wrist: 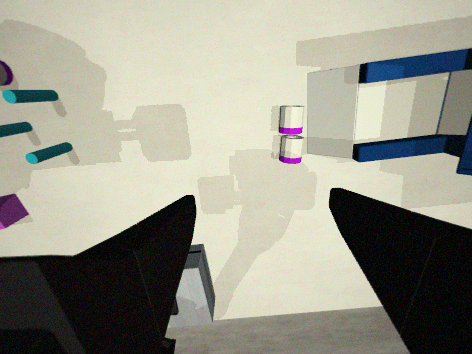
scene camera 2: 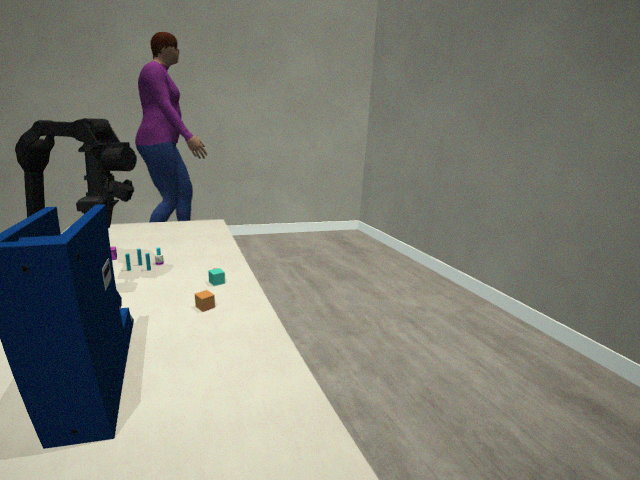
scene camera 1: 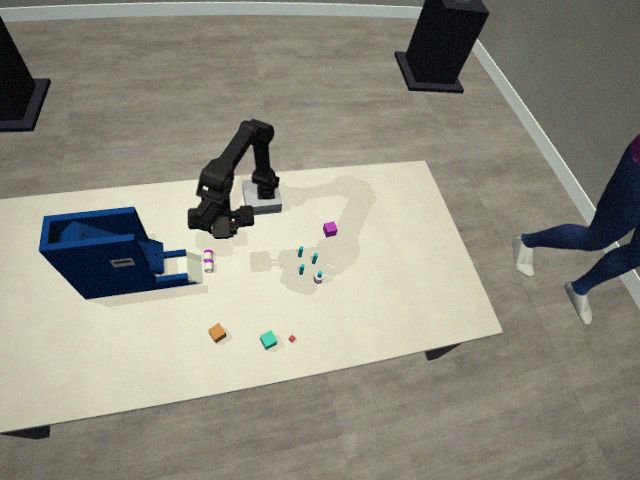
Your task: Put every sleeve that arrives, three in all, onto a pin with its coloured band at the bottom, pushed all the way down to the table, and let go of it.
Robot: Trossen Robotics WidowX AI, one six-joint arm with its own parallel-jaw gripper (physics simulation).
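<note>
Two white sleeves with purple bands, the first [scene camera 1: 208, 254] [wrist: 291, 150] and the second [scene camera 1: 208, 267] [wrist: 291, 118], lie on their sides end to end at the chute's foot. Their bands face the robot base side. A third sleeve [scene camera 1: 318, 279] [scene camera 2: 159, 259] stands around a teal pin, band at the bottom, low at the table; it is cut off in the wrist view. Three bare teal pins, one of them this pin [scene camera 1: 301, 269] [scene camera 2: 147, 261] [wrist: 49, 152], stand beside it. My gripper [wrist: 261, 200] is open and empty, high above the table on the base side of the lying sleeves; the feeder hides its fingertips in scene camera 2.
The tall blue feeder [scene camera 1: 108, 276] [scene camera 2: 38, 330] with its railed chute [wrist: 415, 65] stands beside the lying sleeves. A purple cube [scene camera 1: 330, 228] [wrist: 12, 210] is near the pins. An orange cube [scene camera 1: 217, 332] [scene camera 2: 204, 300], a green cube [scene camera 1: 268, 339] [scene camera 2: 216, 276] and a small red cube [scene camera 1: 292, 338] lie farther out.
</note>
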